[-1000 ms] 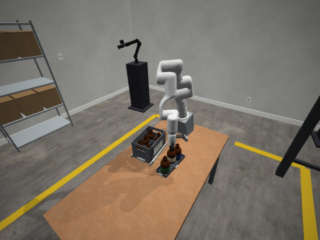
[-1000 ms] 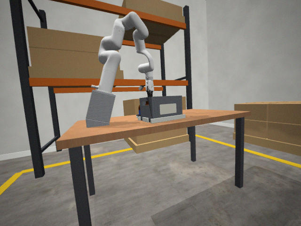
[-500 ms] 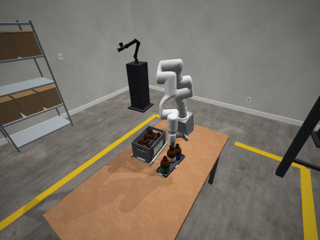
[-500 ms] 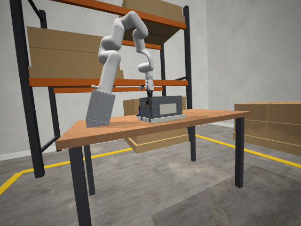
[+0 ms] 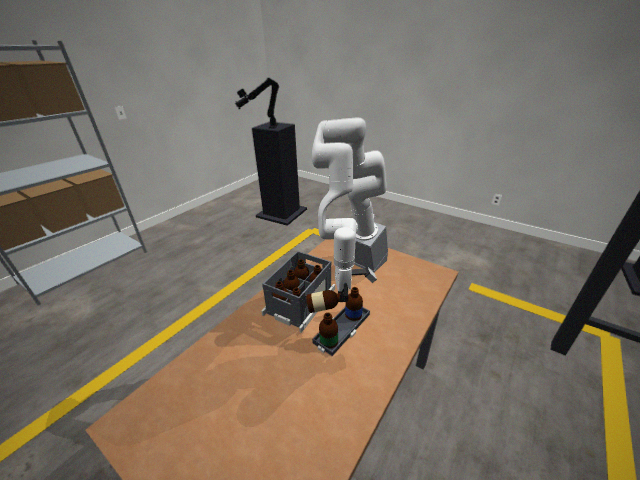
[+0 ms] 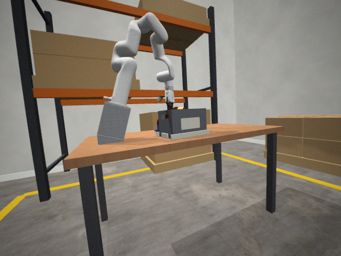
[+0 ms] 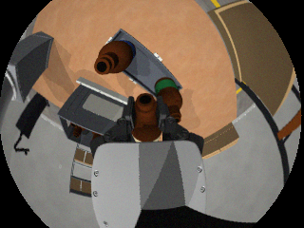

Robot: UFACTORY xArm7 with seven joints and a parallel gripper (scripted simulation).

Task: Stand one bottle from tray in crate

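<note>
The bottle lies 5 cm to the right of my hand, 3 cm ahead of it and 2 cm below it. Also, from my hand: crate 24 cm to the right, 11 cm below, 6 cm behind; dark tray 18 cm below.
</note>
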